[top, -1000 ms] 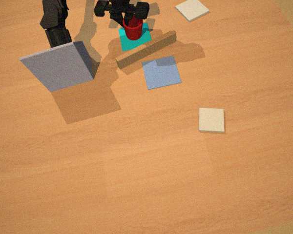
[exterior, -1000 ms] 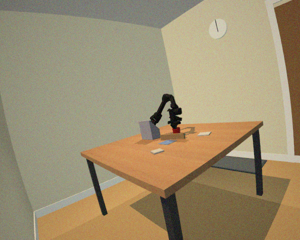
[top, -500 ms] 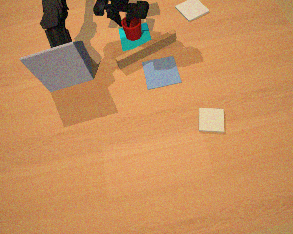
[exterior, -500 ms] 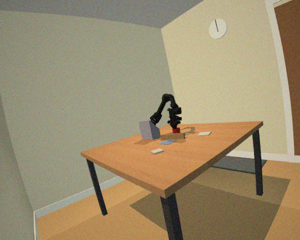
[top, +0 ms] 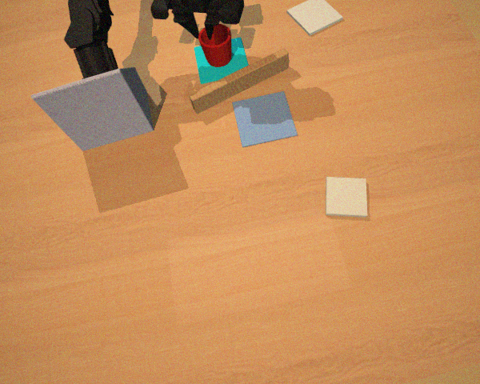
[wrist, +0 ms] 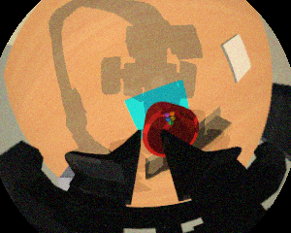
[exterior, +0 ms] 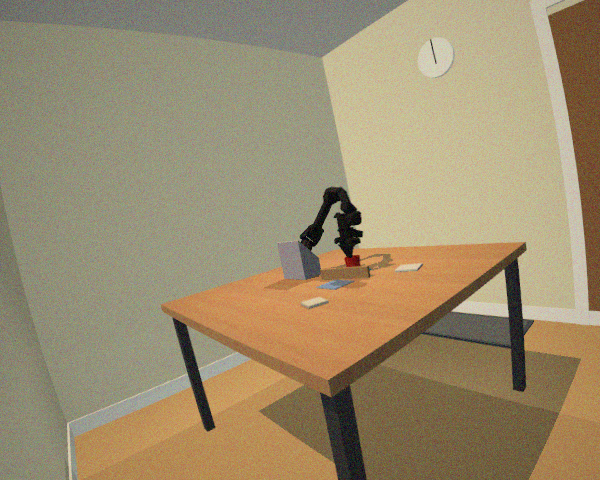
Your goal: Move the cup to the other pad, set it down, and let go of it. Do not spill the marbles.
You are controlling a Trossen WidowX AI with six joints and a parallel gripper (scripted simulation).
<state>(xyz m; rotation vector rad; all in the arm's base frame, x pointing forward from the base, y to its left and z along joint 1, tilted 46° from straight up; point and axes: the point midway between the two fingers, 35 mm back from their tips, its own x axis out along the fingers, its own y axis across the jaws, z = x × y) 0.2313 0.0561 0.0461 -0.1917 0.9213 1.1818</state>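
Now: the red cup 20 mm ahead of my gripper tip, 10 mm to the right of it and 30 mm below it. From my gripper tip the other things lie so: low wooden bar (40 mm ahead, 120 mm to the right, 50 mm below); then orange marble (40 mm ahead, 10 mm to the right, 50 mm below); then cyan pad (30 mm ahead, 20 mm to the right, 70 mm below).
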